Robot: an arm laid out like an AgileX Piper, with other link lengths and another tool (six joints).
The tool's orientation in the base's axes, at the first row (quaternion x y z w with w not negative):
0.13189 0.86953 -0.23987 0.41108
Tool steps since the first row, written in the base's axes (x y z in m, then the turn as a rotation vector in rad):
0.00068 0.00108 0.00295 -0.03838 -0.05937 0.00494
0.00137 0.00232 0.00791 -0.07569 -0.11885 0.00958
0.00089 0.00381 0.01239 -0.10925 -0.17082 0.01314
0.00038 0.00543 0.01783 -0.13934 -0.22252 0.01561
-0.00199 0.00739 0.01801 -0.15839 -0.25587 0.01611
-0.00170 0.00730 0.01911 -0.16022 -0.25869 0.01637
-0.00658 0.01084 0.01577 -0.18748 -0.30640 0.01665
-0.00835 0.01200 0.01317 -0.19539 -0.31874 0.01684
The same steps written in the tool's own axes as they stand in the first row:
-0.00269 0.00030 -0.00174 0.01832 -0.06837 0.00349
-0.00694 0.00011 -0.00465 0.03620 -0.13628 0.00790
-0.01008 -0.00021 -0.00820 0.05281 -0.19588 0.01140
-0.01394 -0.00073 -0.01236 0.06810 -0.25343 0.01762
-0.01253 -0.00013 -0.01503 0.07858 -0.29006 0.02246
-0.01357 -0.00042 -0.01540 0.07944 -0.29332 0.02261
-0.00780 0.00154 -0.01861 0.09479 -0.34560 0.02977
-0.00463 0.00257 -0.01895 0.09920 -0.35952 0.03099

